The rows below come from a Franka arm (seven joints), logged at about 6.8 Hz.
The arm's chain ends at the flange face. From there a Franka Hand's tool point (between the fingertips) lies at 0.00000 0.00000 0.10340 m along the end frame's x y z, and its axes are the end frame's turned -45 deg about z.
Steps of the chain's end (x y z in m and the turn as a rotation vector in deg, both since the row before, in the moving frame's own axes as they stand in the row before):
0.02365, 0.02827, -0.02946, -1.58, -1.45, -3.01
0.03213, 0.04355, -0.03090, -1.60, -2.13, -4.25
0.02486, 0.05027, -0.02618, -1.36, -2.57, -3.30
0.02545, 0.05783, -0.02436, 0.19, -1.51, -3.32
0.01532, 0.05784, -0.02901, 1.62, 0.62, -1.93
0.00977, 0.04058, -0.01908, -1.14, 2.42, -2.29
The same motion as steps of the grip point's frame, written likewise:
-0.00713, 0.03698, -0.02953, -0.09, -2.14, -3.01
-0.01285, 0.05301, -0.03101, 0.37, -2.64, -4.25
-0.02302, 0.05173, -0.02631, 0.86, -2.78, -3.30
-0.02464, 0.05677, -0.02440, 1.20, -0.93, -3.32
-0.02723, 0.05041, -0.02906, 0.71, 1.58, -1.93
-0.02006, 0.04011, -0.01919, -2.52, 0.91, -2.29

